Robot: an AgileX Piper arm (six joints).
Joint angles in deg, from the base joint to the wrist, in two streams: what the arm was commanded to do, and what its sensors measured. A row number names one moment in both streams.
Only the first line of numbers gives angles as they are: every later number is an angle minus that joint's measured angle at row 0.
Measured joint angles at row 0:
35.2, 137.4, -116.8, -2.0, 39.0, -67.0
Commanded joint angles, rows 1 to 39:
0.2, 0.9, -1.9, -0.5, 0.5, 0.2
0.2, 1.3, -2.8, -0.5, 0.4, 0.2
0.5, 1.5, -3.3, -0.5, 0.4, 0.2
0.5, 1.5, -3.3, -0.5, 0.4, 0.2
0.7, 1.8, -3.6, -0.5, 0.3, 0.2
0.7, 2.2, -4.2, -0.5, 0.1, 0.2
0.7, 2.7, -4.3, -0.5, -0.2, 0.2
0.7, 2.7, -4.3, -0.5, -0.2, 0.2
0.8, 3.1, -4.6, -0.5, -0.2, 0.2
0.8, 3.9, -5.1, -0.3, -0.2, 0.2
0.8, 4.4, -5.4, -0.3, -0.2, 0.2
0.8, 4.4, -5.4, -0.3, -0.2, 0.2
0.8, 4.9, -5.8, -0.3, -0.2, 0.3
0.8, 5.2, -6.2, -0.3, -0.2, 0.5
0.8, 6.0, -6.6, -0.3, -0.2, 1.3
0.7, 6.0, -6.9, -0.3, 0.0, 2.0
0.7, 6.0, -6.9, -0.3, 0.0, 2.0
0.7, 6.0, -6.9, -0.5, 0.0, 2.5
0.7, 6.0, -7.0, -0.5, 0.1, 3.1
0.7, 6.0, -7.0, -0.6, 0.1, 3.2
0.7, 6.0, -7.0, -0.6, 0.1, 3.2
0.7, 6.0, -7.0, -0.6, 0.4, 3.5
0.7, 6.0, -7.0, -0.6, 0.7, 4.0
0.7, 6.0, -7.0, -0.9, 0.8, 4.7
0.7, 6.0, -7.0, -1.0, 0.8, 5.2
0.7, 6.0, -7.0, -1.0, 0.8, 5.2
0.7, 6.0, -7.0, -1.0, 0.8, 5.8
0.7, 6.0, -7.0, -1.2, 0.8, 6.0
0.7, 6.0, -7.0, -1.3, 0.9, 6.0
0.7, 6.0, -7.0, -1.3, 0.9, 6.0
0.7, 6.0, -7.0, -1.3, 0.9, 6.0
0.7, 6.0, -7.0, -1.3, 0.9, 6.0
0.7, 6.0, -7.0, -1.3, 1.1, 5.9
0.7, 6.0, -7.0, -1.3, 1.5, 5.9
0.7, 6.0, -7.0, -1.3, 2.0, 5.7
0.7, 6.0, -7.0, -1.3, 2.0, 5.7
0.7, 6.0, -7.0, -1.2, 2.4, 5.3
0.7, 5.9, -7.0, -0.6, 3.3, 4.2
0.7, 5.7, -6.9, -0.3, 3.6, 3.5
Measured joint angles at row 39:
0.8, 5.8, -7.2, -2.2, -0.6, 4.0
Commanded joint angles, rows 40 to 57:
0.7, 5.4, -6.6, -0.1, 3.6, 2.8
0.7, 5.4, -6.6, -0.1, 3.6, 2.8
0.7, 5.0, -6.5, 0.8, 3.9, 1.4
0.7, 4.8, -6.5, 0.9, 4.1, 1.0
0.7, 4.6, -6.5, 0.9, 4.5, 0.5
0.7, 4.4, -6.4, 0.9, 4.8, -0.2
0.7, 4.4, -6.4, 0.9, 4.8, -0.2
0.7, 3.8, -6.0, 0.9, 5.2, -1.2
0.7, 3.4, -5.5, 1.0, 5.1, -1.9
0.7, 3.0, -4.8, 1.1, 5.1, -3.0
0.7, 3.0, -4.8, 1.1, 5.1, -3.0
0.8, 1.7, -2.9, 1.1, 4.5, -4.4
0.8, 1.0, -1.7, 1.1, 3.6, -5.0
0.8, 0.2, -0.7, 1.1, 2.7, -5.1
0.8, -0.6, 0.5, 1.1, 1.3, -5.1
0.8, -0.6, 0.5, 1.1, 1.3, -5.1
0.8, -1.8, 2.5, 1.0, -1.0, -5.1
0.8, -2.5, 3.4, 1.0, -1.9, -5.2
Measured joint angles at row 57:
0.8, -0.5, 0.9, 0.2, 0.2, -4.8
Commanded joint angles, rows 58 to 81:
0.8, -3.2, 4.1, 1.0, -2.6, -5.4
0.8, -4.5, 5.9, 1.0, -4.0, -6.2
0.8, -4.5, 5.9, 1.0, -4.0, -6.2
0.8, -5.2, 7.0, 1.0, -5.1, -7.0
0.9, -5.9, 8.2, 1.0, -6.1, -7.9
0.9, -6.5, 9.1, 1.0, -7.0, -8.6
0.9, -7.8, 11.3, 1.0, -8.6, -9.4
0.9, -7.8, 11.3, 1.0, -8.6, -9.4
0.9, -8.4, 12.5, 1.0, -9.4, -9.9
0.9, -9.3, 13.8, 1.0, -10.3, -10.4
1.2, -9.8, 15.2, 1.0, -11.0, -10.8
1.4, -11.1, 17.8, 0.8, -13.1, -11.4
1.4, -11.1, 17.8, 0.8, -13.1, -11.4
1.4, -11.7, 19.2, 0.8, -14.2, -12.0
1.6, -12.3, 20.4, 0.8, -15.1, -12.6
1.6, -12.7, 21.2, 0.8, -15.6, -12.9
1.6, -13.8, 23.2, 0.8, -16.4, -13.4
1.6, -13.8, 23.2, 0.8, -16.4, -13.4
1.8, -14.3, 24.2, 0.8, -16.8, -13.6
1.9, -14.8, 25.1, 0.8, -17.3, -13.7
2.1, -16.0, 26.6, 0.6, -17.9, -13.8
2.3, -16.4, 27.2, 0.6, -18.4, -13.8
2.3, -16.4, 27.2, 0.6, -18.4, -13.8
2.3, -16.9, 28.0, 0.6, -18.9, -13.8
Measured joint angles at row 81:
1.9, -14.6, 26.6, 0.9, -16.0, -13.0
